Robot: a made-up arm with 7 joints. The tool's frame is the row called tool.
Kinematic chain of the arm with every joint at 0, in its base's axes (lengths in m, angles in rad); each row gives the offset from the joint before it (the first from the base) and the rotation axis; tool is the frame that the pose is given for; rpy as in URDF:
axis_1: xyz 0 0 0.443 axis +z
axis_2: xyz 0 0 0 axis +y
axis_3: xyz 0 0 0.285 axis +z
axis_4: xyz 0.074 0 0 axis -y
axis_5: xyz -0.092 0 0.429 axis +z
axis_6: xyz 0 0 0 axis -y
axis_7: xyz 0.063 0 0 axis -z
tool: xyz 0 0 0 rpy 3.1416 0 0
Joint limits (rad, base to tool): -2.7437..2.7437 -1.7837..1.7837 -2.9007..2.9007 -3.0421..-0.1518 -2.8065..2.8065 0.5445..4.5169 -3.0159..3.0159
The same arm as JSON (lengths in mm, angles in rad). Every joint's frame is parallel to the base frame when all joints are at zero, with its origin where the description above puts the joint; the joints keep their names.
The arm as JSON. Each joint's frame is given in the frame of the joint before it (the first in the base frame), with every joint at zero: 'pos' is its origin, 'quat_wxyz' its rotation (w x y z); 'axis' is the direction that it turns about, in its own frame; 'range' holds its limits. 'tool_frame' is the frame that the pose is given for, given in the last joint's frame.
{"length_unit": "mm", "angle_unit": "rad", "joints": [{"joint": "axis_1", "pos": [0.0, 0.0, 443.0], "quat_wxyz": [1.0, 0.0, 0.0, 0.0], "axis": [0.0, 0.0, 1.0], "range": [-2.7437, 2.7437]}, {"joint": "axis_2", "pos": [0.0, 0.0, 0.0], "quat_wxyz": [1.0, 0.0, 0.0, 0.0], "axis": [0.0, 1.0, 0.0], "range": [-1.7837, 1.7837]}, {"joint": "axis_3", "pos": [0.0, 0.0, 285.0], "quat_wxyz": [1.0, 0.0, 0.0, 0.0], "axis": [0.0, 0.0, 1.0], "range": [-2.9007, 2.9007]}, {"joint": "axis_4", "pos": [74.0, 0.0, 0.0], "quat_wxyz": [1.0, 0.0, 0.0, 0.0], "axis": [0.0, -1.0, 0.0], "range": [-3.0421, -0.1518]}, {"joint": "axis_5", "pos": [-92.0, 0.0, 429.0], "quat_wxyz": [1.0, 0.0, 0.0, 0.0], "axis": [0.0, 0.0, 1.0], "range": [-2.8065, 2.8065]}, {"joint": "axis_6", "pos": [0.0, 0.0, 0.0], "quat_wxyz": [1.0, 0.0, 0.0, 0.0], "axis": [0.0, -1.0, 0.0], "range": [0.5445, 4.5169]}, {"joint": "axis_7", "pos": [63.0, 0.0, 0.0], "quat_wxyz": [1.0, 0.0, 0.0, 0.0], "axis": [0.0, 0.0, -1.0], "range": [-3.0159, 3.0159]}], "tool_frame": {"pos": [0.0, 0.0, 0.0], "quat_wxyz": [0.000004, -1.0, 0.0, 0.0]}}
